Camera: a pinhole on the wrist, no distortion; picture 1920 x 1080 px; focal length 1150.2 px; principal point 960.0 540.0 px. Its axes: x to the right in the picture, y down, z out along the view. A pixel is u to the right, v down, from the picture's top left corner.
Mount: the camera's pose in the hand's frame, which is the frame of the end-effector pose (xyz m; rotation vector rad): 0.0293 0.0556 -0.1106 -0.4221 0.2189 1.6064
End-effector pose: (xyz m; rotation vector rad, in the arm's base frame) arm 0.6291 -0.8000 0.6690 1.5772 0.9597 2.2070
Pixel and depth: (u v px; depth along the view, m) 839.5 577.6 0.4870
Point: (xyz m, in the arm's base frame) 1.0007 -0.8493 0.8253
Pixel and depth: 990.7 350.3 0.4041
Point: 0.8887 -0.8546 0.8956
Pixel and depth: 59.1 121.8 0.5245
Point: 1.0568 -0.4365 0.8276
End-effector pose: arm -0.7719 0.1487 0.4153 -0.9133 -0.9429 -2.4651
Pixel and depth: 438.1 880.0 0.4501
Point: -0.4779 0.3916 0.5331
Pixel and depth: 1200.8 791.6 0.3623
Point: -0.4837 0.0957 0.5709
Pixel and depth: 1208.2 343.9 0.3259
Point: -0.5963 0.0782 0.6519
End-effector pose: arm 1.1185 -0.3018 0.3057 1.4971 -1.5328 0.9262
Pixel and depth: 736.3 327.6 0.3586
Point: 0.9710 -0.5442 0.2456
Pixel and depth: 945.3 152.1 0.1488
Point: 1.0015 -0.3507 0.3481
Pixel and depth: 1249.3 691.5 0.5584
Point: 0.7083 -0.5358 0.0597
